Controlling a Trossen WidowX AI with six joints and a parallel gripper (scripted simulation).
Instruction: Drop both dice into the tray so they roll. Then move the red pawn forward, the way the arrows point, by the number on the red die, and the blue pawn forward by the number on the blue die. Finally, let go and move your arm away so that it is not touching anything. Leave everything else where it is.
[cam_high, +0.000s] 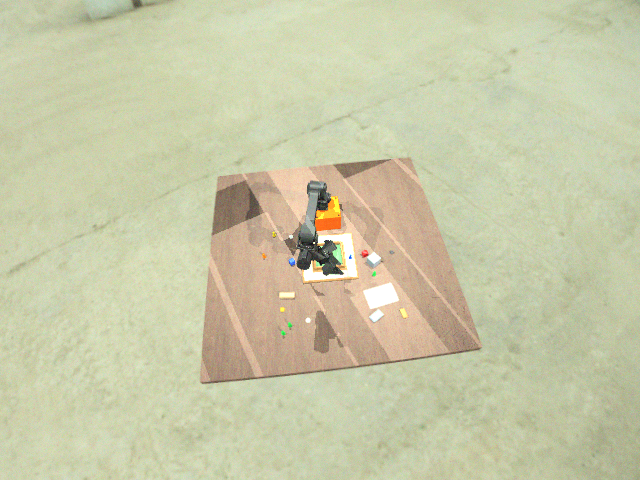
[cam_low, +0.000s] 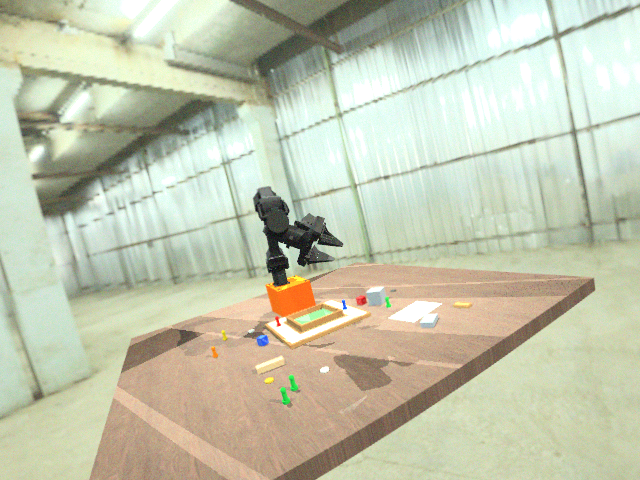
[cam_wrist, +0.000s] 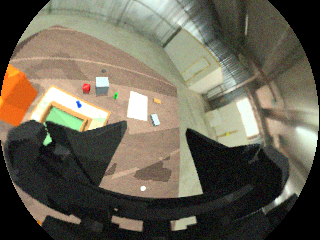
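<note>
My gripper tip is now 180 mm past the grey cube, 170 mm to the right of it and 220 mm above it. Also, from my gripper tip: blue pawn: 200 mm behind, 50 mm to the left, 220 mm below; wooden block: 20 mm ahead, 270 mm to the right, 240 mm below; cream sheet: 10 mm ahead, 200 mm to the left, 240 mm below.
</note>
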